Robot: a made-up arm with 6 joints.
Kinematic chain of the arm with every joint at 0, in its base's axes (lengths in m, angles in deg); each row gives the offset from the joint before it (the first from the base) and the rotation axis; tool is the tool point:
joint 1: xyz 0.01 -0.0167 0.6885 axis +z
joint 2: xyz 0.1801 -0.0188 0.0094 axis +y
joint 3: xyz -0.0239 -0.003 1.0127 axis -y
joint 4: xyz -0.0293 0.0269 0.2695 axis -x
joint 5: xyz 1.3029 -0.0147 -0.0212 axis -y
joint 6: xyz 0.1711 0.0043 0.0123 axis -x
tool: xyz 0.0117 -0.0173 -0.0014
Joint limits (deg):
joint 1: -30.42..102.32
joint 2: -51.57..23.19
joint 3: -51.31..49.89
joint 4: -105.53..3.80
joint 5: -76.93..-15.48
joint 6: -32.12..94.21
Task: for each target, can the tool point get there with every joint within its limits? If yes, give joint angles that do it. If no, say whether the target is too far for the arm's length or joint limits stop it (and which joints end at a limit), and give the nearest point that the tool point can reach.
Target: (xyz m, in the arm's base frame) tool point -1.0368 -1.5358 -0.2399
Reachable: no: joint limits stop it (at a limit: joint 1, joint 2, joint 3, joint 4, joint 5) | nearest point 0.8405 -0.5456 0.3798 | short by 2.211 m
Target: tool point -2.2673 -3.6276 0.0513
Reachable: no: too far | nearest point -0.6303 -1.0320 2.5397 | short by 3.951 m
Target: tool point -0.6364 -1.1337 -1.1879
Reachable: no: joint limits stop it (at a limit: joint 1, joint 2, joint 3, joint 4) | nearest point 0.8830 -0.5679 0.3287 | short by 2.220 m
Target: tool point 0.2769 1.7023 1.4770
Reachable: yes | joints 81.33 8.46 -7.24 -4.91 -33.14 67.81
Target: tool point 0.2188 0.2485 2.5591
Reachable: yes | joints 21.57 -42.81 2.38 -82.42 -58.65 11.22
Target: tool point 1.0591 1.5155 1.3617
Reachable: yes | joints 51.71 17.51 -2.68 -66.68 -47.87 35.17
